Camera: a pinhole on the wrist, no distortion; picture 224 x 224 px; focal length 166.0 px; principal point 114.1 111.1 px. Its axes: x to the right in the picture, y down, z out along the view. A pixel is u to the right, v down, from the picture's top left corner.
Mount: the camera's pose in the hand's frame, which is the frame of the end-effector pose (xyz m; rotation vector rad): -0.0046 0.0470 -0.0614 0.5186 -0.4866 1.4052
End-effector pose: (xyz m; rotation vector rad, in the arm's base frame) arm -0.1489 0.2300 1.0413 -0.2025 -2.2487 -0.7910
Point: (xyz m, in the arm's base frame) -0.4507 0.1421 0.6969
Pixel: 87.9 108.4
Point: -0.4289 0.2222 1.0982
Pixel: outside the picture
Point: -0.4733 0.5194 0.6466
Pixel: 194.4 134.1
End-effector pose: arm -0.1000 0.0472 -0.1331 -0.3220 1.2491 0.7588
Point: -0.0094 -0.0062 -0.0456
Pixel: 78.5 184.4
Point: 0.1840 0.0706 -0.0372
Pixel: 124.5 129.4
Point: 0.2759 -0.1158 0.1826
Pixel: 75.6 207.4
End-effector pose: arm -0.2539 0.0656 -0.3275 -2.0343 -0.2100 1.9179
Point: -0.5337 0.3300 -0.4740
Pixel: 147.5 31.0
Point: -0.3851 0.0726 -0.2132
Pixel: 149.1 206.1
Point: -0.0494 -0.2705 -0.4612
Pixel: behind the camera
